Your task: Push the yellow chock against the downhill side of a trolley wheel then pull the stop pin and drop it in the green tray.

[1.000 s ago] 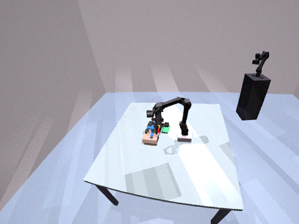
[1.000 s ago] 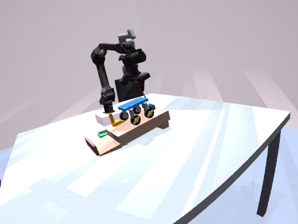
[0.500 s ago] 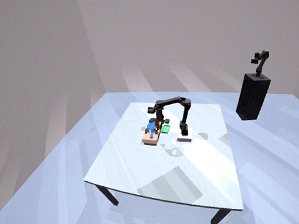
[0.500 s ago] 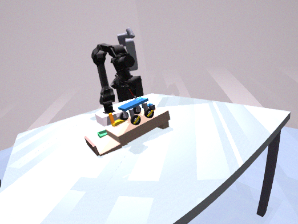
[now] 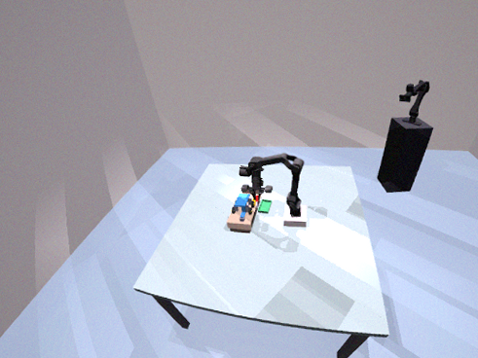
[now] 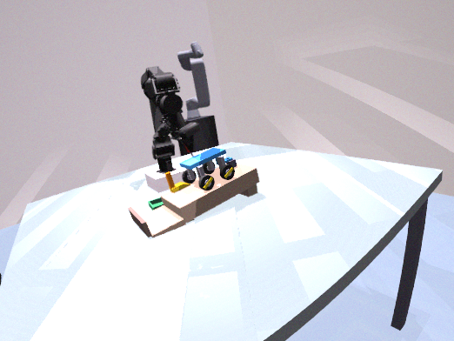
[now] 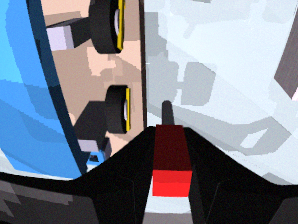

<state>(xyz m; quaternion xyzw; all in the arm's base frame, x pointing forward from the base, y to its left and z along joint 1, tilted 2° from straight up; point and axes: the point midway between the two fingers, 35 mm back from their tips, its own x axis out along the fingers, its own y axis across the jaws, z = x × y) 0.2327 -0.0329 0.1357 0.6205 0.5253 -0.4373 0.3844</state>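
My gripper tip is 4 cm past the green tray, 11 cm to the left of it and 17 cm above it. Also, from my gripper tip: blue-topped trolley 10 cm ahead, 2 cm to the right, 5 cm below; red-headed stop pin right at my gripper tip; yellow chock 3 cm ahead, 9 cm to the right, 7 cm below.
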